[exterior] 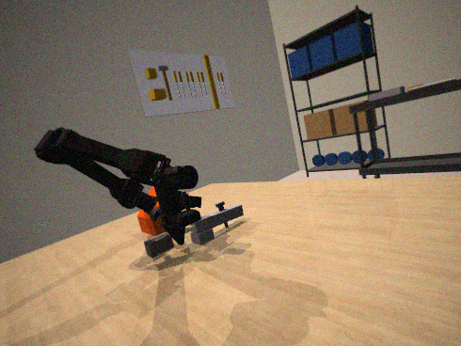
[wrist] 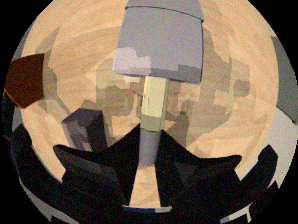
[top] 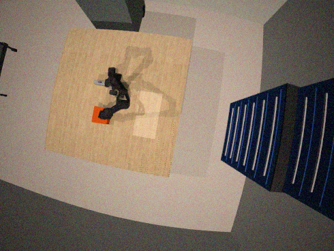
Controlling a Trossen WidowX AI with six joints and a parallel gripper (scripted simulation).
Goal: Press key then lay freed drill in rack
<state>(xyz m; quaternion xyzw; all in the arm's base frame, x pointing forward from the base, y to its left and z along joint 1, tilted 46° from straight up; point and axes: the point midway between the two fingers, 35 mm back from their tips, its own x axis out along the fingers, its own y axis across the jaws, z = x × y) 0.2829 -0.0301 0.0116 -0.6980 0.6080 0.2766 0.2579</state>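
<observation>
The drill lies 5 cm to the left of my gripper tip and 3 cm above it. The rest, counted from my gripper tip: blue T-shaped piece: 1 cm behind, 16 cm to the left, 3 cm above; then grey holder block: 1 cm behind, 13 cm to the left, 1 cm above.
</observation>
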